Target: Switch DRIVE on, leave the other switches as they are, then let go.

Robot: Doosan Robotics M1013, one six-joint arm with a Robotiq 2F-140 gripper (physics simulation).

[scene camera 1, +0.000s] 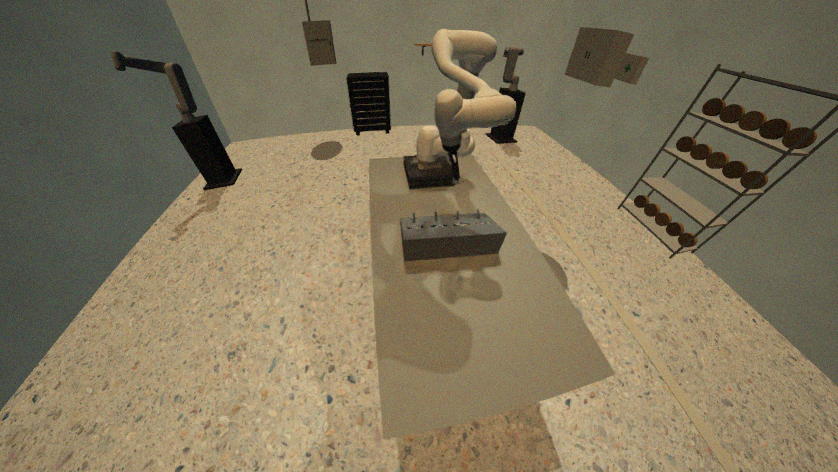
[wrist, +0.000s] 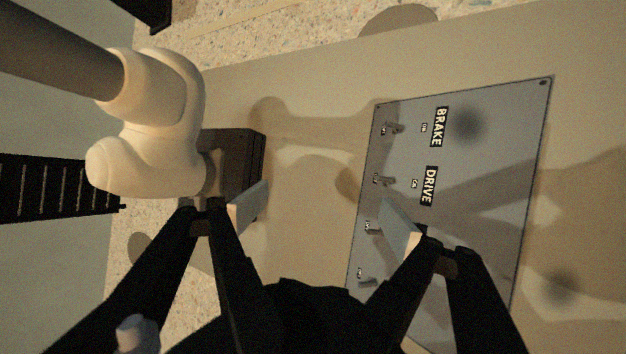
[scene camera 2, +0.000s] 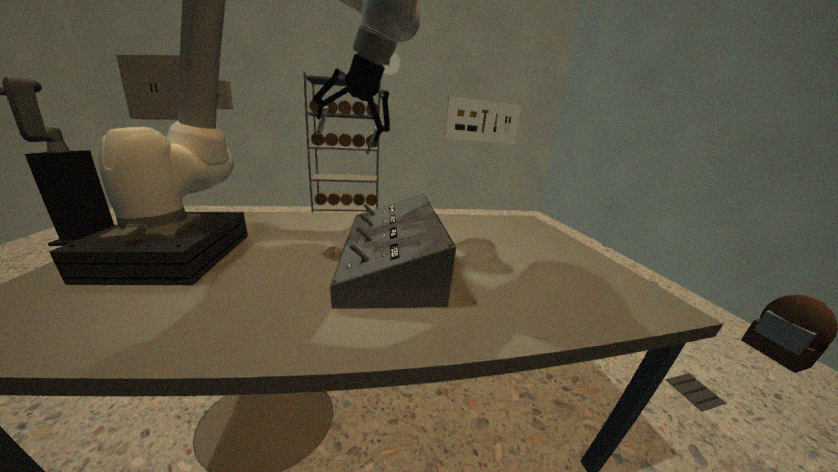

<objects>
same spot on grey sloped switch box: [wrist: 464, 165] = [scene camera 2: 406, 210]
</objects>
